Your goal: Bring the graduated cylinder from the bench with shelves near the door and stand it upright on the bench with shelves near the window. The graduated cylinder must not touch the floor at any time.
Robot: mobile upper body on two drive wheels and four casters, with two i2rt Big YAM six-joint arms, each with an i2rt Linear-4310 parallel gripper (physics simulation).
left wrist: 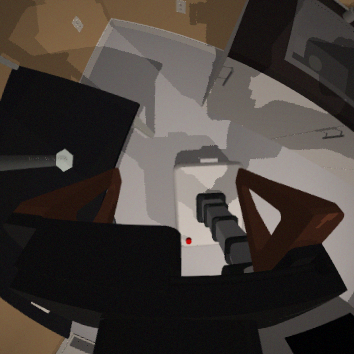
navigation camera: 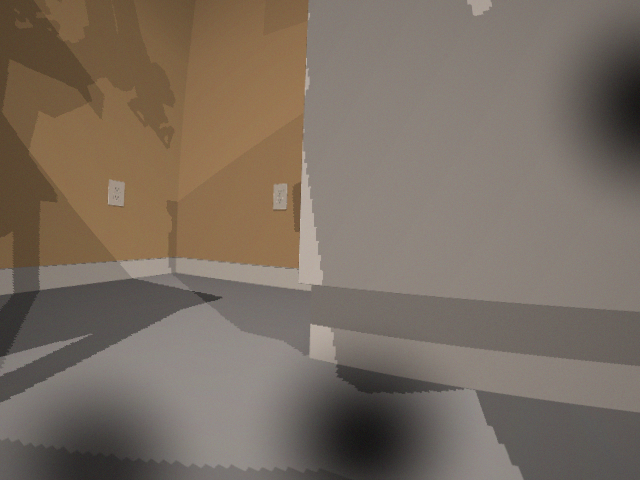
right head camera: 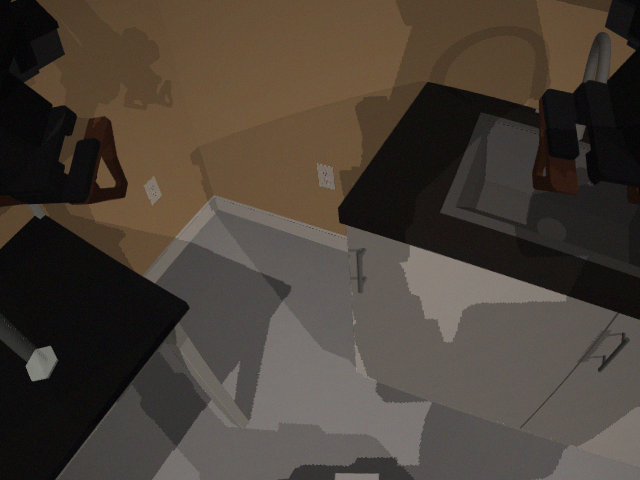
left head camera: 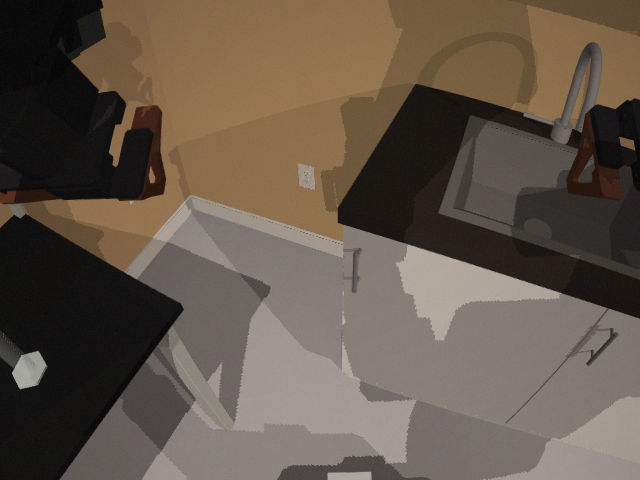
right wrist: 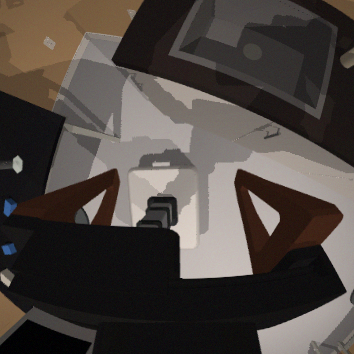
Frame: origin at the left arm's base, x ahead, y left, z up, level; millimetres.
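Where they show: left gripper, fingertip midpoint: (left wrist: 178, 174) (right head camera: 86, 192) (left head camera: 115, 188); right gripper, fingertip midpoint: (right head camera: 583, 188) (left head camera: 609, 193) (right wrist: 176, 174).
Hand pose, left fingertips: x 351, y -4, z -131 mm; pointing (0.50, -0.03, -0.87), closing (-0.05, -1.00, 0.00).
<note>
After its pixels a point has its place.
The graduated cylinder, with a pale hexagonal base (left head camera: 29, 369) {x 378, y 463, z -623 mm} (right head camera: 41, 363) {x 378, y 463, z -625 mm} (left wrist: 64, 160) {x 382, y 462, z -620 mm} (right wrist: 17, 164) {x 382, y 462, z -632 mm} and a grey tube, appears to stand upright on a black bench top (left head camera: 103, 320) {x 534, y 322, z -648 mm} (right head camera: 113, 310) {x 554, y 327, z -648 mm} (left wrist: 65, 105) {x 622, y 466, z -648 mm} (right wrist: 30, 125) {x 578, y 361, z -648 mm} at the left. Its upper end is cut off by the picture edges. My left gripper (left head camera: 82, 200) {x 351, y -4, z -131 mm} (right head camera: 56, 202) {x 351, y -4, z -131 mm} (left wrist: 178, 174) {x 351, y -4, z -131 mm} is open and empty, in front of the wall, apart from the cylinder. My right gripper (right head camera: 594, 195) {x 344, y -438, z -135 mm} (right wrist: 176, 174) {x 344, y -438, z -135 mm} is open and empty above the sink counter. No bench shelves show clearly.
A dark counter (left head camera: 382, 180) {x 794, y -287, z -500 mm} (right head camera: 387, 180) {x 792, y -291, z -500 mm} with a sink (left head camera: 496, 160) {x 1016, y -641, z -602 mm} and faucet (left head camera: 561, 130) {x 977, y -798, z -460 mm} stands at the right. Its cabinet (navigation camera: 465, 155) {x 635, y -420, z -1070 mm} fills the navigation view's right side. Blue blocks (right wrist: 9, 207) {x 148, y 553, z -608 mm} lie on the black bench top. Wall outlets (navigation camera: 116, 193) {x 1412, y 678, z -1011 mm} are near the corner.
</note>
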